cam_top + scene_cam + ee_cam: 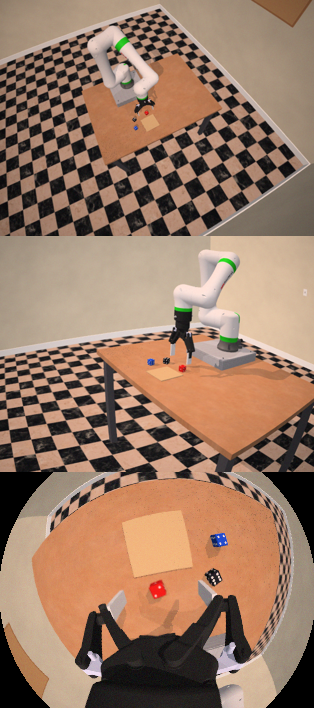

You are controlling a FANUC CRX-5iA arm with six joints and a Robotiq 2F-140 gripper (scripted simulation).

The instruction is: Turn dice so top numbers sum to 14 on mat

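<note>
The blue die is 160 mm to the right of my hand, 80 mm ahead of it and 60 mm below it. From my hand the other things lie so: tan mat (90 mm ahead, 70 mm below, 10 mm to the right); then black die (130 mm to the right, 60 mm below, 10 mm behind); then red die (60 mm below, 10 mm to the left, 10 mm behind).
</note>
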